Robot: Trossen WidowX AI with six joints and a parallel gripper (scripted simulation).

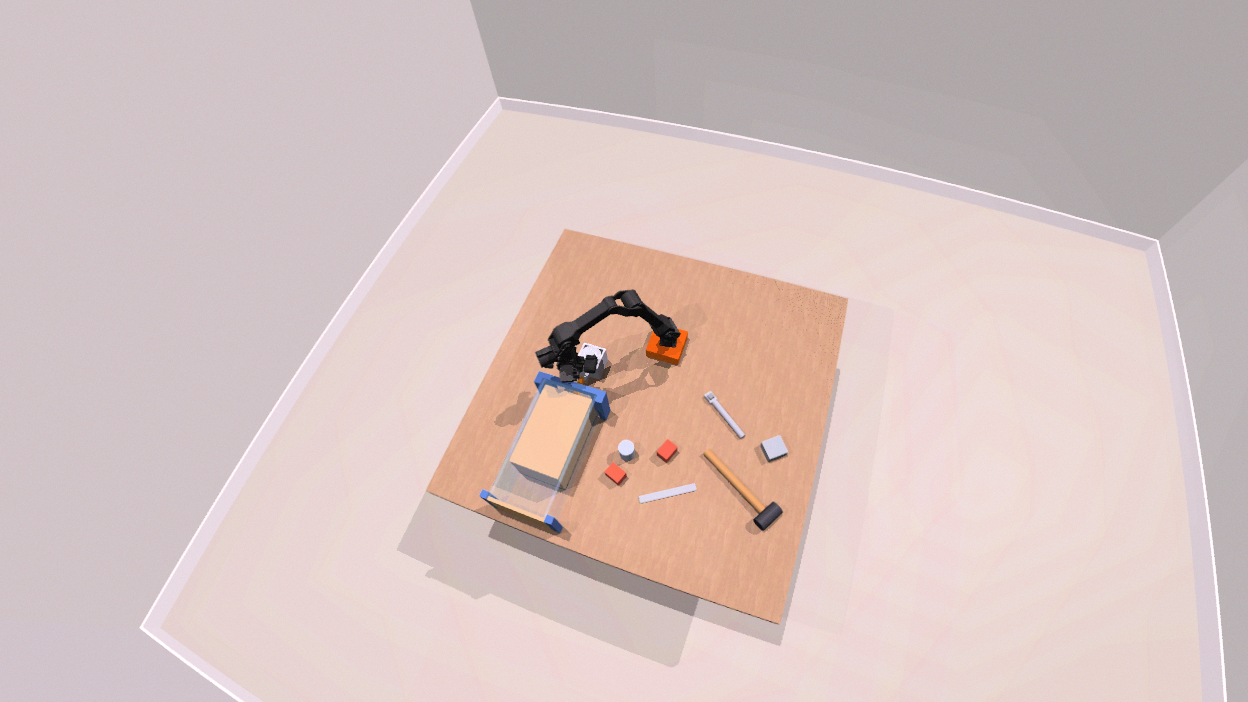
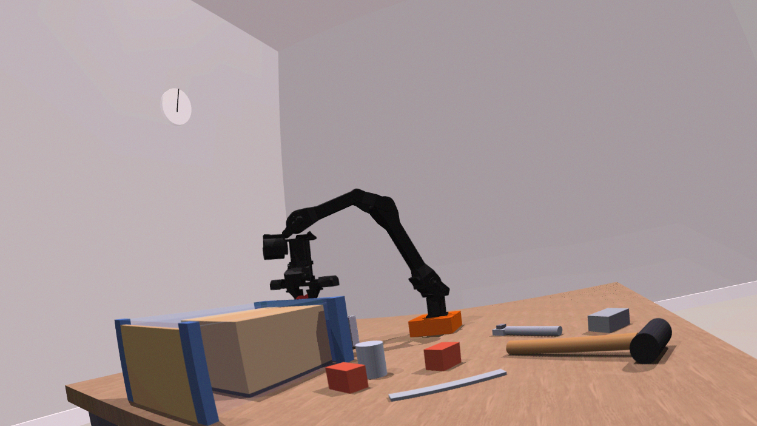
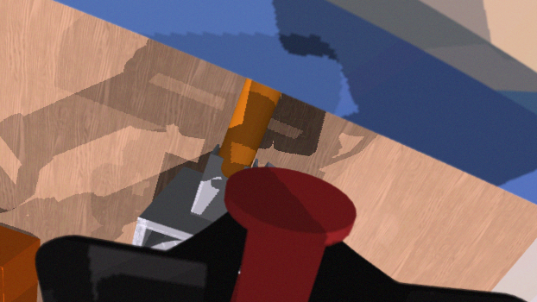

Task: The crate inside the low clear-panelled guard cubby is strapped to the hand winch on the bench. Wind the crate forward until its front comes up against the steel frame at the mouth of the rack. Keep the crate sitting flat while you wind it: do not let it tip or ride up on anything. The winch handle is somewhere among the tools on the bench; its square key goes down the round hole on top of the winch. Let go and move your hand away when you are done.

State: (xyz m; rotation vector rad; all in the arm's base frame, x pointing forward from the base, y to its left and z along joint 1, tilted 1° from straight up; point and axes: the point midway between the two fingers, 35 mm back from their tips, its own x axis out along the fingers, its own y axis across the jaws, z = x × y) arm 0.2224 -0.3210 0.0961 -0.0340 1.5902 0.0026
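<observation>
The grey winch handle lies 30 mm behind my gripper tip, 20 mm to the left of it and 10 mm below it. The rest, counted from my gripper tip: red knob: 20 mm above; blue frame bar: 70 mm ahead, 10 mm to the left, 10 mm below; grey winch: 110 mm behind, 80 mm below, 40 mm to the left.
</observation>
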